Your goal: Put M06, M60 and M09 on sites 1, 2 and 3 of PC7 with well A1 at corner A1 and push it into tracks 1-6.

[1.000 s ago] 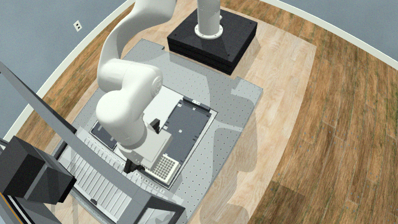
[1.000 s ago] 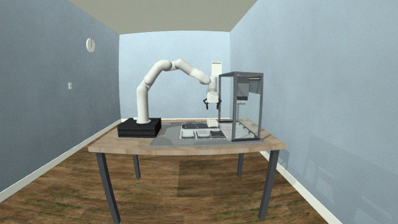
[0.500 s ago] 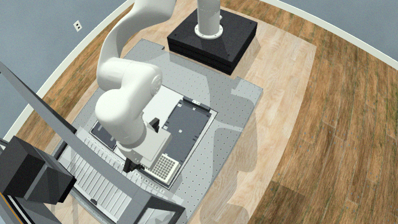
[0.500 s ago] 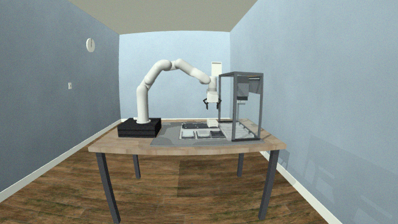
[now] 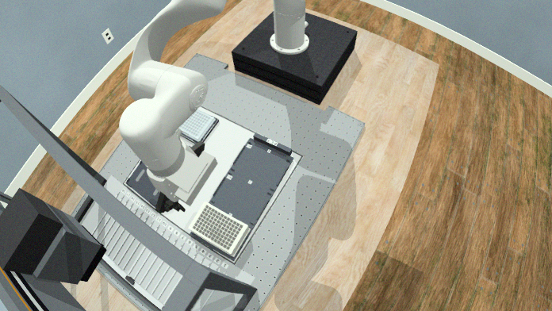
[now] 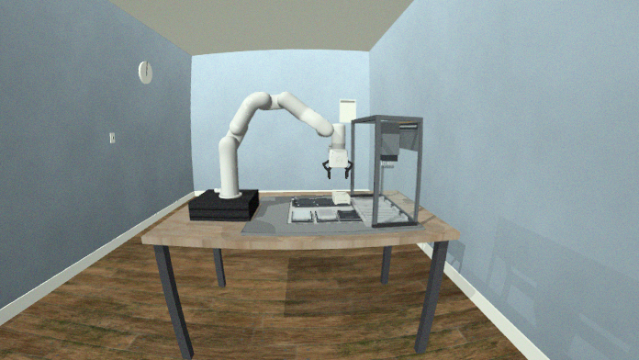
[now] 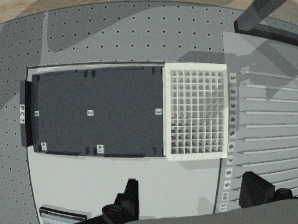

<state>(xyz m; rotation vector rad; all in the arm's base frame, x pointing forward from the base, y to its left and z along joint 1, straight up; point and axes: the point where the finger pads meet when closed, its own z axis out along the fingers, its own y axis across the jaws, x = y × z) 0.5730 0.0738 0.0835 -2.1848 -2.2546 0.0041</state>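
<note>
My hand is 80 mm past the plate nest S2, 200 mm to the left of it and 160 mm above it. Round my hand: carrier PC7: 80 mm behind, 60 mm to the left, 150 mm below; plate nest S1: 200 mm behind, 200 mm to the right, 160 mm below; plate nest S3: 30 mm ahead, 200 mm to the right, 160 mm below.
</note>
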